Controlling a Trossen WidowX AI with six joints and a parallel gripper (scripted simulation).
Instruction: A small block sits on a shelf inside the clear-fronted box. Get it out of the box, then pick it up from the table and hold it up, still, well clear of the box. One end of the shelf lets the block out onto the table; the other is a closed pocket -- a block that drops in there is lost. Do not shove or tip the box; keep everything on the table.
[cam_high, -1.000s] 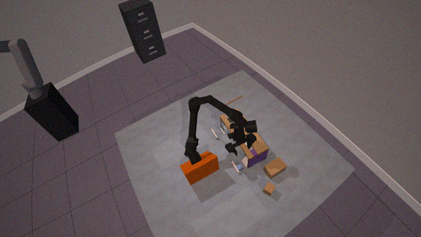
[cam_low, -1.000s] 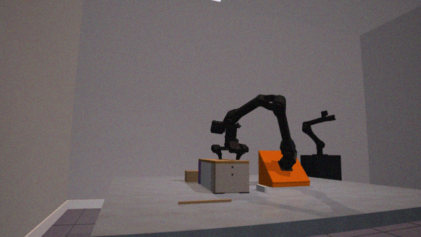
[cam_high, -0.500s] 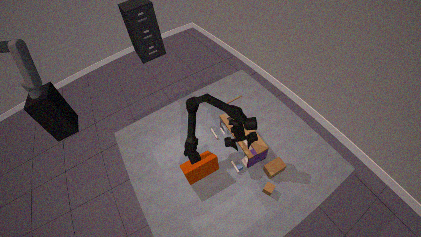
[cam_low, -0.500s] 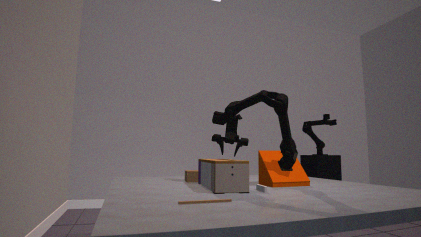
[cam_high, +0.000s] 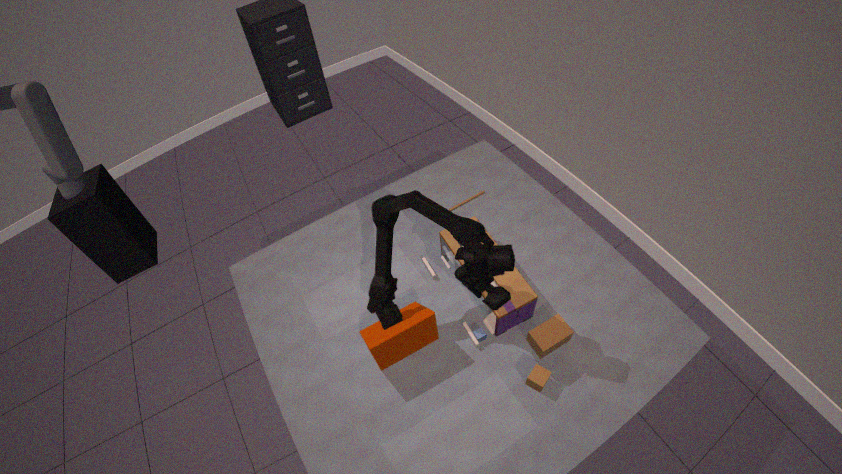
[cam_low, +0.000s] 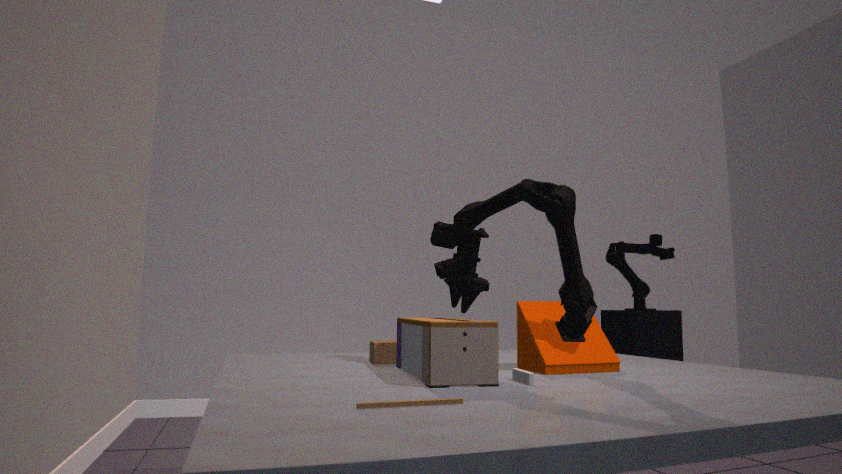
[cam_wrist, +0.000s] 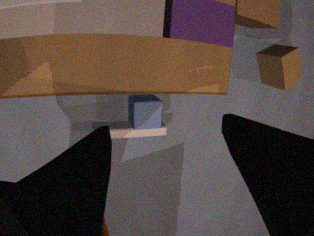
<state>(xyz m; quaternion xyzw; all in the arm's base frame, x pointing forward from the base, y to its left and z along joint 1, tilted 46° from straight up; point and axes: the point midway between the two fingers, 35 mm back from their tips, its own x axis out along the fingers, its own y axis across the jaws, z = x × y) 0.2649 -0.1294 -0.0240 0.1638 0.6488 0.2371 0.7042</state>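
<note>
Now: gripper tip 130 mm above the bluish block, 40 mm past it and 30 mm to the left of it. From my gripper tip the other things lie so: thin wooden stick: 510 mm to the left, 250 mm ahead, 150 mm below; then box: 140 mm to the left, 90 mm below, 50 mm ahead.
</note>
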